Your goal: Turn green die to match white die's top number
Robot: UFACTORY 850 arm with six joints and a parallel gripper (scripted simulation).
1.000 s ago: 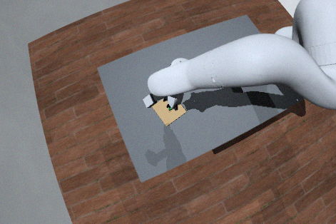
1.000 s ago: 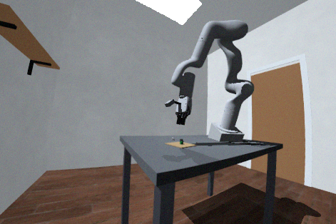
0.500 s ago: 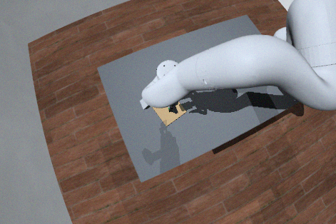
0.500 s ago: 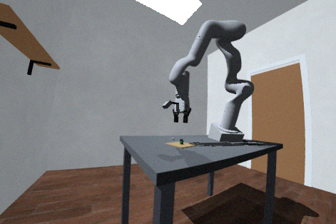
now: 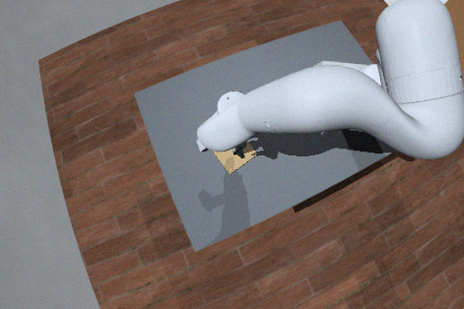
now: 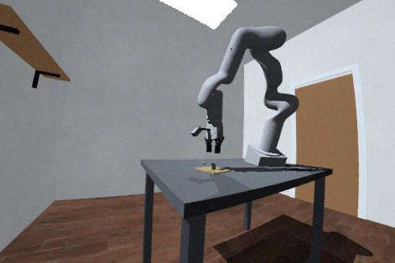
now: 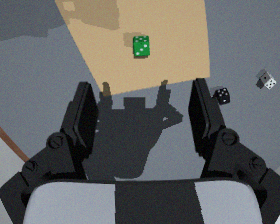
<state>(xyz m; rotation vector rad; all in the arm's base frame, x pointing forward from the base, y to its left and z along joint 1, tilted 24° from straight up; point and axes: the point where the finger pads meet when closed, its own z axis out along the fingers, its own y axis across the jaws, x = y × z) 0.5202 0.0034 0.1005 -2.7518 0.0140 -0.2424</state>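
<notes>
Right now the green die is 9 cm below my hand and 1 cm behind it. From my hand the other things lie so: black die (11 cm to the right, 10 cm below, 8 cm behind); white die (17 cm to the right, 10 cm below, 5 cm behind); mat (10 cm below).
</notes>
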